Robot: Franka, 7 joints.
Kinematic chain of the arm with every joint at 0, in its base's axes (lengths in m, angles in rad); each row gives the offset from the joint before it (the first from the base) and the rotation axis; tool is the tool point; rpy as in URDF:
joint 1: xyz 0 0 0.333 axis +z
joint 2: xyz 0 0 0 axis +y
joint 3: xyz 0 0 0.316 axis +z
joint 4: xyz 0.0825 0 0 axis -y
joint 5: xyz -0.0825 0 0.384 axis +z
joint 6: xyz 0 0 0 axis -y
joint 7: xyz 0.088 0 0 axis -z
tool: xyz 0 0 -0.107 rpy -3.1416 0 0
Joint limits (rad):
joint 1: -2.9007..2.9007
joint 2: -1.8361..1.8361
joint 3: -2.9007..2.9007
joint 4: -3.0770..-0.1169
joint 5: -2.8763..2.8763
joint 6: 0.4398..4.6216
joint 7: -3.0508..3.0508
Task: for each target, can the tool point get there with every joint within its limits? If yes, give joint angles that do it. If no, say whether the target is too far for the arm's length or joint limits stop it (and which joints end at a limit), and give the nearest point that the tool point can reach.
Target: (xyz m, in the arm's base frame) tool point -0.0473 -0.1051 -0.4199
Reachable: no: joint limits stop it (at a limit: joint 2) | nearest point -0.0566 -0.1257 -0.3405 | short by 0.083 m
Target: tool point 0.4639 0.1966 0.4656
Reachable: yes | joints 1.7372 0.2063 -1.2017 -2.3805 0.7632 3.9261 -0.8174
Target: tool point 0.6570 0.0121 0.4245
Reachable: yes | joints 1.9727 -1.2926 -1.5638 -1.8573 2.2907 2.2972 -0.4366
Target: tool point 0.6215 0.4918 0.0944
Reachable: yes | joints 0.3681 1.5238 0.8420 -0.6545 -0.8738 1.9881 -2.4134
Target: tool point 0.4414 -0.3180 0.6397
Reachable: yes | joints 0.1934 0.3243 -0.7533 -1.3412 2.1601 4.0075 2.5922
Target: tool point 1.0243 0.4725 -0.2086
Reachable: no: too far | nearest point 0.7023 0.3239 -0.0383 | short by 0.393 m
